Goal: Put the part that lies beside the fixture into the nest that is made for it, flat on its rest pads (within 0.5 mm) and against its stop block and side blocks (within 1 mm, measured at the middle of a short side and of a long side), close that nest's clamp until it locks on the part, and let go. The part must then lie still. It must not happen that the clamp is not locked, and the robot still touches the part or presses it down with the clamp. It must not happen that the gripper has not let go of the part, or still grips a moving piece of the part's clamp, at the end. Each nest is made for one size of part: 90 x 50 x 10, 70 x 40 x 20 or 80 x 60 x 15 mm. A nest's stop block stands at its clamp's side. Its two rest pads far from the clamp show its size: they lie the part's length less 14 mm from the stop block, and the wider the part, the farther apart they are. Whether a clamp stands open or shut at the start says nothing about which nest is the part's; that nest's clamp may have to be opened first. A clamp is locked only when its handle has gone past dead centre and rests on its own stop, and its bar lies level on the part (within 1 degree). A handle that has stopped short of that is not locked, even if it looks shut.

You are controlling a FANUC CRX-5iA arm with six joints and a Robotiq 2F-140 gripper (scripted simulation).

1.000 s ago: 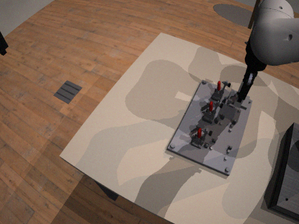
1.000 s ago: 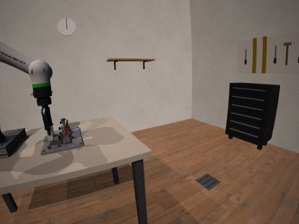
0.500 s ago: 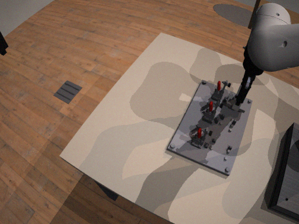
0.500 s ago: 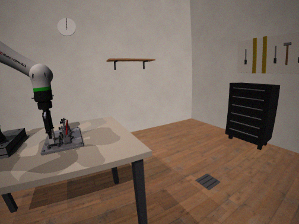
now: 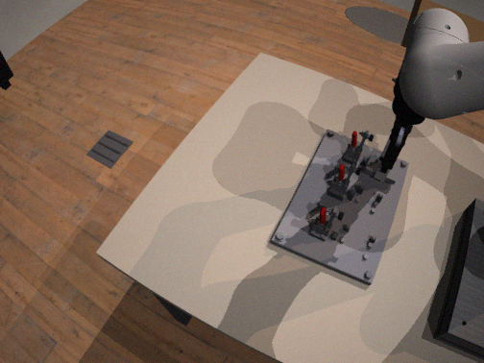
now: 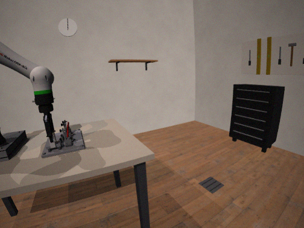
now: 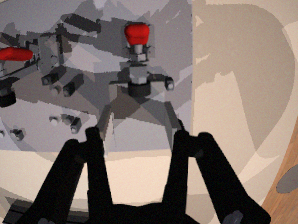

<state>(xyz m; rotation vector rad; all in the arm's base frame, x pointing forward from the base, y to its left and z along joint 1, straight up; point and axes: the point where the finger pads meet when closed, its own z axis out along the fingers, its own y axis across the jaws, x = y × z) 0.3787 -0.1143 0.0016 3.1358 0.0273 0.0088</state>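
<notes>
The part is 3 cm below my hand. The rest, counted from my hand: grey fixture plate (5 cm ahead, 11 cm to the left, 6 cm below).
</notes>
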